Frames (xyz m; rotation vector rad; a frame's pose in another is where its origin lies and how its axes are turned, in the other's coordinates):
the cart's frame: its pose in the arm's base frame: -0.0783 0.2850 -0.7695 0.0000 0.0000 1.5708
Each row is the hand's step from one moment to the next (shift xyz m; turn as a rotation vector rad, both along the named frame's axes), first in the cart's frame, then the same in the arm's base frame.
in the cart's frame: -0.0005 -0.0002 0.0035 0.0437 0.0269 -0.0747
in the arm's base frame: 0.0002 -0.0005 0.0035 -0.0269 0.0437 -0.0747
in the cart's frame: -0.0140 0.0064 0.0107 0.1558 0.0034 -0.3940
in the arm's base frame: -0.0064 -0.0140 0.0107 -0.0034 0.1558 -0.3940
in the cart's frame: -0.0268 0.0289 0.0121 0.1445 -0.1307 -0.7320
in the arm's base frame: -0.0289 -0.0268 0.0121 0.1307 0.1445 -0.7320
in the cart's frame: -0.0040 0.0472 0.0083 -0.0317 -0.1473 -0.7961
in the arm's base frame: -0.0472 -0.0040 0.0083 0.1473 -0.0317 -0.7961
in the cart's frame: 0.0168 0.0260 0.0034 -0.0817 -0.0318 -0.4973
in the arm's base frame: -0.0260 0.0168 0.0034 0.0318 -0.0817 -0.4973
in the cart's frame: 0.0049 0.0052 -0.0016 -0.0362 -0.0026 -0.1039
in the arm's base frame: -0.0052 0.0049 -0.0016 0.0026 -0.0362 -0.1039
